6 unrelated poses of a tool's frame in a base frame.
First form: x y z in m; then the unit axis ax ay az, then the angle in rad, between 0 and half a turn.
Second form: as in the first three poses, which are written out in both.
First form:
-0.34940 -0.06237 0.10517 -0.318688 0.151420 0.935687 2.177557
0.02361 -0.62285 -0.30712 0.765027 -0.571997 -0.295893 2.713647
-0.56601 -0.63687 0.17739 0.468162 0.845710 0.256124 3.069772
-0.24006 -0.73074 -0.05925 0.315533 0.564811 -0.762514 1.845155
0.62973 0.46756 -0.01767 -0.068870 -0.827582 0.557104 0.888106
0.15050 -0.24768 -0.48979 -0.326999 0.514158 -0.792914 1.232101
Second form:
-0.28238 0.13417 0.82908 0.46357 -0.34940 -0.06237 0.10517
0.74758 -0.55895 -0.28915 0.21234 0.02361 -0.62285 -0.30712
0.46786 0.84516 0.25596 0.03590 -0.56601 -0.63687 0.17739
0.25153 0.45024 -0.60785 0.60377 -0.24006 -0.73074 -0.05925
-0.02959 -0.35553 0.23933 0.90302 0.62973 0.46756 -0.01767
-0.18895 0.29709 -0.45816 0.81617 0.15050 -0.24768 -0.48979

